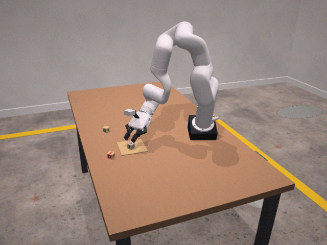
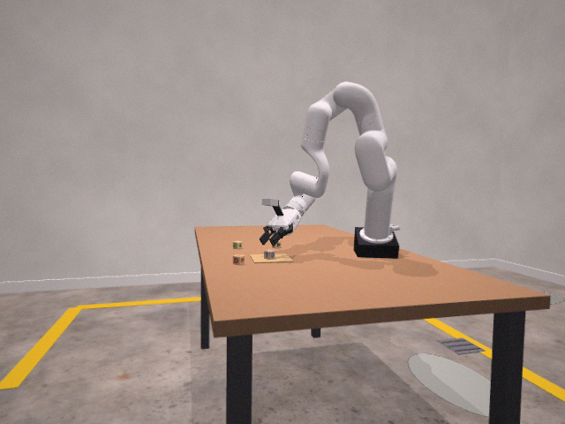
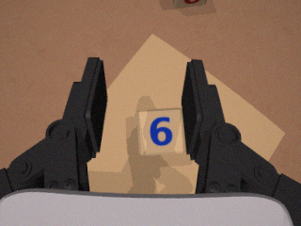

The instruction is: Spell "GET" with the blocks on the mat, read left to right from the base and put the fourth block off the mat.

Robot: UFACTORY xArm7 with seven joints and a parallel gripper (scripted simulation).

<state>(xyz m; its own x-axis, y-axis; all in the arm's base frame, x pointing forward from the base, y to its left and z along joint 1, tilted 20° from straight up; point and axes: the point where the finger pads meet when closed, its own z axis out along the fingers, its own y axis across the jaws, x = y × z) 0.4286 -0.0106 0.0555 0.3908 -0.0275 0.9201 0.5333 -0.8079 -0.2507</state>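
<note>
The tan mat lies 80 mm below my hand, 30 mm to the right of it and 10 mm behind it. Round my hand: green-lettered block (260 mm to the right, 70 mm ahead, 60 mm below); then black-lettered block (250 mm to the right, 90 mm behind, 60 mm below); then red-lettered block (120 mm ahead, 60 mm below, 40 mm to the left).
</note>
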